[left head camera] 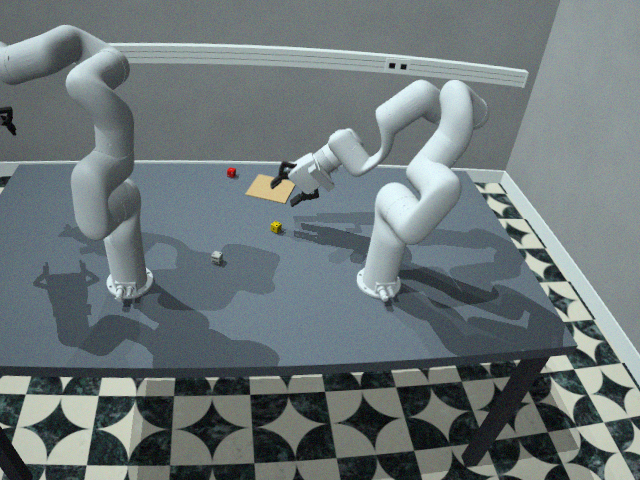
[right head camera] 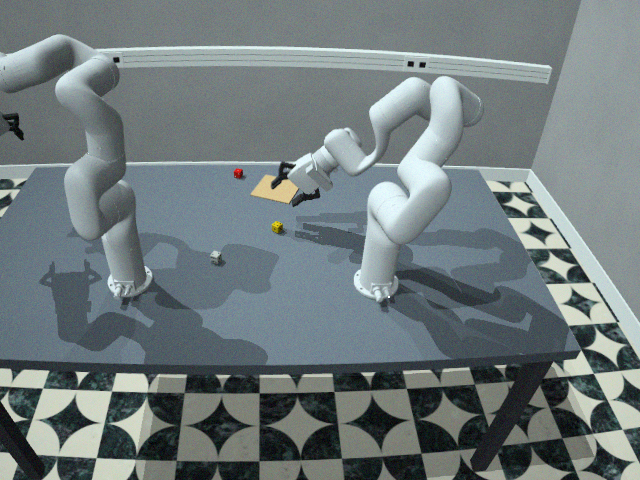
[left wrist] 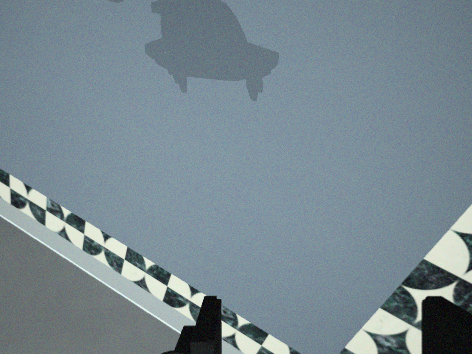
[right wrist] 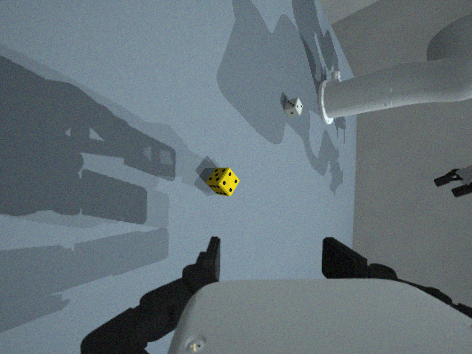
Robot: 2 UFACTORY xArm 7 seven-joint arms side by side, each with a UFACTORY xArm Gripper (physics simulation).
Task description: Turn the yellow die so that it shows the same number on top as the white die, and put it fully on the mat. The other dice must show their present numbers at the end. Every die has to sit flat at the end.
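Places are measured from the left arm's base along level axes (x ahead, y right, z down), in centimetres.
Pixels of known places: left gripper, between the fingertips: [left head camera: 0, 140] [right head camera: 9, 144] [left wrist: 320, 330] [right wrist: 443, 188]; right gripper, between the fingertips: [left head camera: 281, 195] [right head camera: 282, 195] [right wrist: 271, 254]; left arm's base, origin of its link: [left head camera: 130, 282] [right head camera: 130, 281] [right wrist: 325, 103]; right arm's base, origin of its link: [left head camera: 378, 283] [right head camera: 375, 283].
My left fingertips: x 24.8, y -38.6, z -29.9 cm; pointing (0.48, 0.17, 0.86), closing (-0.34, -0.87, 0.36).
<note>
For each thing: its top centre in the pictures, then the offset to it from my left fingertips.
- yellow die, centre of its top: [right wrist: 230, 182] [left head camera: 276, 223] [right head camera: 277, 223] dx -1.2, dy +79.6, dz +27.4 cm
- white die, centre of its top: [right wrist: 299, 106] [left head camera: 217, 253] [right head camera: 215, 253] dx -15.6, dy +62.0, dz +27.4 cm
- tan mat, centre of its top: [left head camera: 271, 188] [right head camera: 276, 188] dx +22.1, dy +79.3, dz +29.5 cm
- red die, centre of its top: [left head camera: 231, 169] [right head camera: 238, 170] dx +30.5, dy +65.4, dz +27.4 cm
The yellow die [left head camera: 276, 227] [right head camera: 277, 227] [right wrist: 223, 181] sits flat on the table in front of the mat. In the right wrist view, its right-hand face shows one pip near each corner. The white die [left head camera: 216, 258] [right head camera: 215, 257] [right wrist: 293, 106] sits flat nearer the left arm's base; its pips are too small to read surely. The tan mat [left head camera: 262, 191] [right head camera: 266, 192] lies behind the yellow die. My right gripper [left head camera: 284, 194] [right head camera: 285, 194] [right wrist: 271, 254] is open and empty, tilted, above the table by the mat's right side. My left gripper [left wrist: 320, 330] is open and empty, high at the far left.
A red die [left head camera: 231, 172] [right head camera: 238, 173] sits near the table's back edge, left of the mat. The left arm's base [left head camera: 129, 281] [right head camera: 129, 281] stands left of the white die. The right arm's base [left head camera: 378, 284] [right head camera: 376, 284] stands at the right. Arm shadows cross the table.
</note>
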